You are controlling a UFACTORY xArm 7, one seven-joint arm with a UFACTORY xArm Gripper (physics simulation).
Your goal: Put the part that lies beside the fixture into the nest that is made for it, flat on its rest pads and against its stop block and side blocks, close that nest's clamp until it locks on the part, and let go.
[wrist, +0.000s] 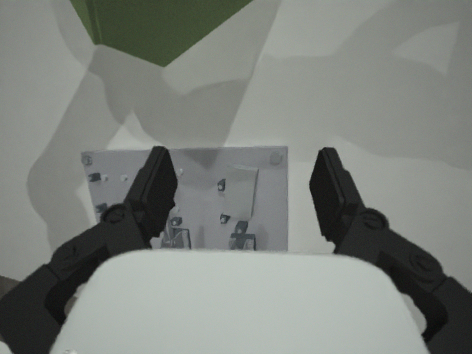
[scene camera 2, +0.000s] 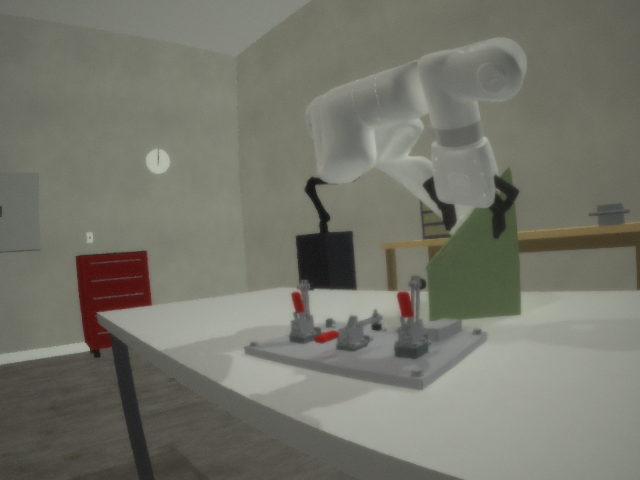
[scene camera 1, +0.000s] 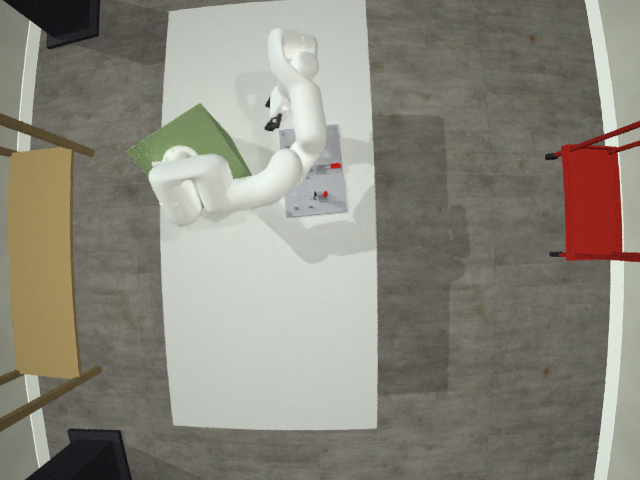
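Where they show: gripper, fingertip midpoint: point(wrist: 242, 165) point(scene camera 2: 474, 230) point(scene camera 1: 268, 118); arm's base at its link origin: point(scene camera 2: 467, 216).
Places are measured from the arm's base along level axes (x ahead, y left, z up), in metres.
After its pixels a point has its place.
The part point(scene camera 2: 444, 329) {z -0.186, x 0.390, y 0.099 m} point(wrist: 241, 192) {z -0.181, x 0.367, y 0.086 m} is a light grey block on the fixture plate point(scene camera 1: 302, 204) {z -0.207, x 0.375, y -0.161 m} point(scene camera 2: 361, 364) {z -0.207, x 0.525, y 0.037 m} point(wrist: 135, 162) {z -0.207, x 0.329, y -0.094 m}, at the nest on its right in the wrist view. Two dark side blocks point(wrist: 221, 185) {z -0.185, x 0.359, y 0.058 m} point(wrist: 225, 218) {z -0.186, x 0.408, y 0.059 m} stand along its left edge. Whether it lies fully flat is too small to tell. The arm hides it in scene camera 1. That nest's clamp point(scene camera 2: 412, 335) {z -0.174, x 0.473, y 0.089 m} point(wrist: 242, 241) {z -0.191, x 0.446, y 0.080 m} stands open, its arm upright and red handle raised. My gripper point(scene camera 1: 269, 113) {z -0.037, x 0.302, y 0.126 m} point(scene camera 2: 474, 230) {z -0.037, x 0.302, y 0.126 m} point(wrist: 242, 165) {z -0.037, x 0.302, y 0.126 m} is wide open and empty, high above the part.
The middle clamp point(scene camera 2: 353, 335) {z -0.184, x 0.466, y -0.021 m} has its arm lowered and its red handle low. The far-left clamp point(scene camera 2: 302, 329) {z -0.183, x 0.470, y -0.130 m} has an upright arm. A green angled block point(scene camera 1: 206, 129) {z 0.036, x 0.107, y 0.088 m} point(scene camera 2: 475, 279) {z -0.139, x 0.151, y 0.066 m} point(wrist: 165, 30) {z -0.159, x 0.172, y 0.017 m} stands on the table point(scene camera 1: 268, 335) {z -0.222, x 0.183, y -0.659 m} behind the fixture.
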